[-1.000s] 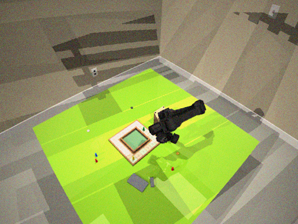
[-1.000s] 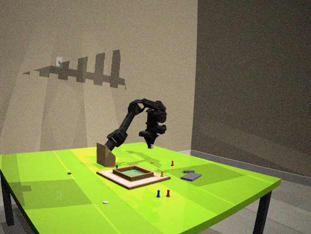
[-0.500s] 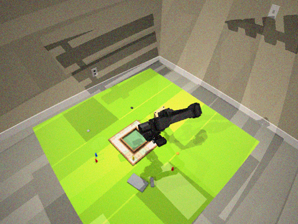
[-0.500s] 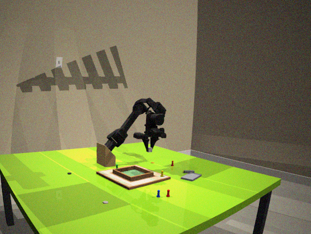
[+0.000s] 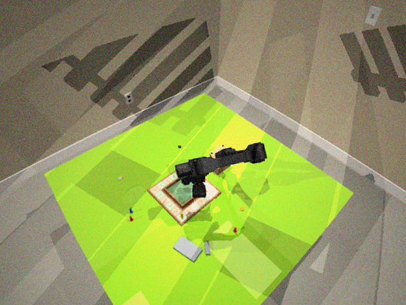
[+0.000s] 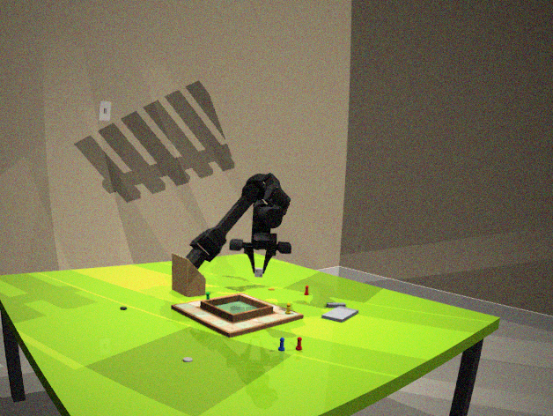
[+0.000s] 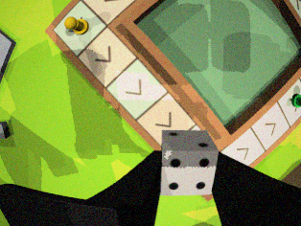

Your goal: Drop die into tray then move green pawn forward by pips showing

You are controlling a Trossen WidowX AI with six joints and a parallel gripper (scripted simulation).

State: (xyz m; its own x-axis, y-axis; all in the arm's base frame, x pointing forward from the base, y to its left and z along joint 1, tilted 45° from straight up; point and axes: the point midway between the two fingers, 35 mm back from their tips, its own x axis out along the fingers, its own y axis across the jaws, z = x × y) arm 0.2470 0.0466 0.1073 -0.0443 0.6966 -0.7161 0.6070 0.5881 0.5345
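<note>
Right now my gripper tip is 80 mm past the green pawn, 130 mm to the left of it and 80 mm above it. Also, from my gripper tip: wooden-rimmed tray 20 mm ahead, 100 mm to the right, 110 mm below; then white die right at my gripper tip; then yellow pawn 120 mm ahead, 20 mm to the left, 80 mm below.
</note>
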